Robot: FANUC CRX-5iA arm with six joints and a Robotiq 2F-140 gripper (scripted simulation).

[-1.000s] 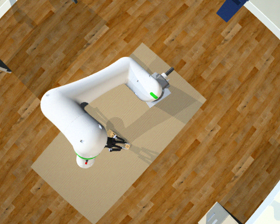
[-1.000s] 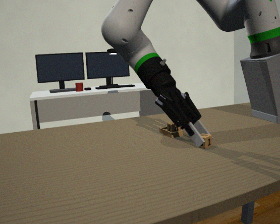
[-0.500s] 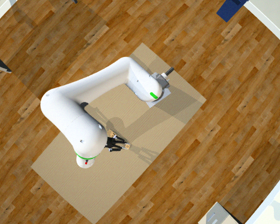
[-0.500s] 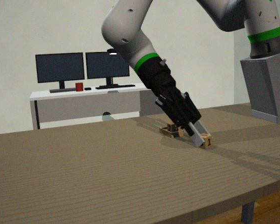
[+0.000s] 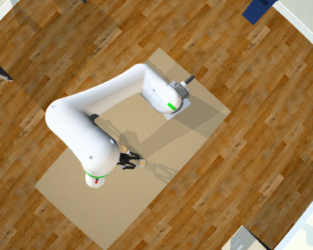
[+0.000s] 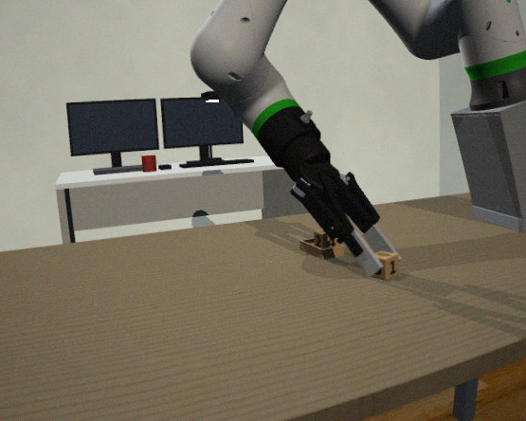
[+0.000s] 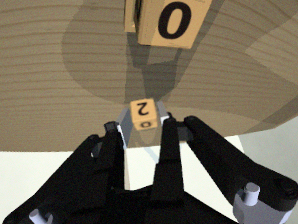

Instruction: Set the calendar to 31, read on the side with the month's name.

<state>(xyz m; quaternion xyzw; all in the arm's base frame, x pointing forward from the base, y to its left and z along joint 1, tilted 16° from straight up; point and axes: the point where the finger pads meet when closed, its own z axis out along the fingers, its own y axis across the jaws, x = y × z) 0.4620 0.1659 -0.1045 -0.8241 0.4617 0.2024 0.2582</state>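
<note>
My gripper is now 10 mm past the wooden number cube, 20 mm to the right of it and 20 mm above it. Round my hand: small wooden tray: 20 mm ahead, 140 mm to the right, 30 mm below.
</note>
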